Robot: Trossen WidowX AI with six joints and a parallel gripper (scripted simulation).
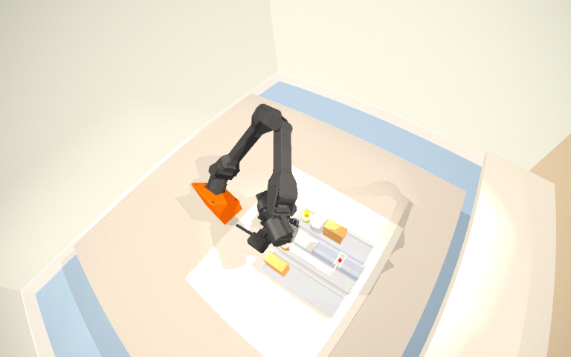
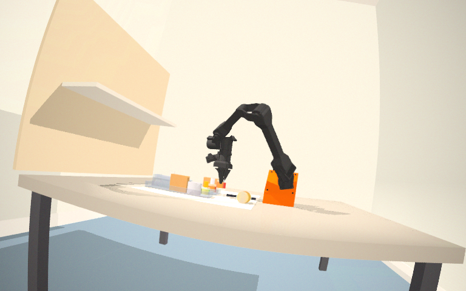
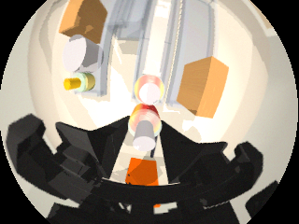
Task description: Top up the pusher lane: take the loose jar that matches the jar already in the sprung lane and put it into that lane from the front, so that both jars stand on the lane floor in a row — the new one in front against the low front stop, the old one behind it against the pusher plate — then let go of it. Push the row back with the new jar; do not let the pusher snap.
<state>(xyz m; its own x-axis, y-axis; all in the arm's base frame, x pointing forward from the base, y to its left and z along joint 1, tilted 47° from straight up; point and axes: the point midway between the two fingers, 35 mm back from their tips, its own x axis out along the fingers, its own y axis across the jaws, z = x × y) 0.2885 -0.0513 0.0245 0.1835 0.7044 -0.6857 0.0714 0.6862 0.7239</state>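
The dark rod lies 10 cm behind my gripper tip, 3 cm to the right of it and 5 cm below it.
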